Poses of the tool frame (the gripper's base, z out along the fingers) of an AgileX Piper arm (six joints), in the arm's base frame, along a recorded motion.
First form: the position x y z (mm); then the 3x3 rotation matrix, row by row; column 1 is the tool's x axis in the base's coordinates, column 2 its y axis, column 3 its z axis. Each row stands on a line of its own.
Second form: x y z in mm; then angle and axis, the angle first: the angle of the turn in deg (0 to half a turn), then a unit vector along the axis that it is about. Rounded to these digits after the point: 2 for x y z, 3 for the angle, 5 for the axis.
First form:
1:
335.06, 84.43, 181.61
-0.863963, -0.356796, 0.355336
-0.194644, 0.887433, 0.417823
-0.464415, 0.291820, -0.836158
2:
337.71, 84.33, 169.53
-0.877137, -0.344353, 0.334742
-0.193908, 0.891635, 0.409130
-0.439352, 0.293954, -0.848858
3:
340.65, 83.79, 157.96
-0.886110, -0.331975, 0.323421
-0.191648, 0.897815, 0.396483
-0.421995, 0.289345, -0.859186
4:
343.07, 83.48, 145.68
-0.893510, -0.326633, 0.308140
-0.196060, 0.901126, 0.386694
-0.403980, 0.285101, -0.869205
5:
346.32, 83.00, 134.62
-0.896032, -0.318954, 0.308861
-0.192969, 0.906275, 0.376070
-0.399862, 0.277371, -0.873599
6:
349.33, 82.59, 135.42
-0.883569, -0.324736, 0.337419
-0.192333, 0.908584, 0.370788
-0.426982, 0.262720, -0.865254
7:
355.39, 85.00, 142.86
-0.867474, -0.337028, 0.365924
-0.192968, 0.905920, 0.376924
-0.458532, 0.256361, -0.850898
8:
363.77, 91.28, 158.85
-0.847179, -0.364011, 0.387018
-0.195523, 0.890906, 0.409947
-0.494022, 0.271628, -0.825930
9:
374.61, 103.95, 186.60
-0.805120, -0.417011, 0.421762
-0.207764, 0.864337, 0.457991
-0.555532, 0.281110, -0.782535
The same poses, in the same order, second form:
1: 335.06, 84.43, 181.61, 155.005, -0.14910, 0.97003, 0.19188
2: 337.71, 84.33, 169.53, 156.517, -0.14452, 0.97133, 0.18878
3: 340.65, 83.79, 157.96, 157.479, -0.13986, 0.97308, 0.18319
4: 343.07, 83.48, 145.68, 158.559, -0.13896, 0.97406, 0.17860
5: 346.32, 83.00, 134.62, 158.698, -0.13584, 0.97544, 0.17340
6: 349.33, 82.59, 135.42, 156.944, -0.13797, 0.97590, 0.16904
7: 355.39, 85.00, 142.86, 154.989, -0.14258, 0.97501, 0.17037
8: 363.77, 91.28, 158.85, 153.012, -0.15240, 0.97073, 0.18564
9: 374.61, 103.95, 186.60, 149.503, -0.17427, 0.96287, 0.20616
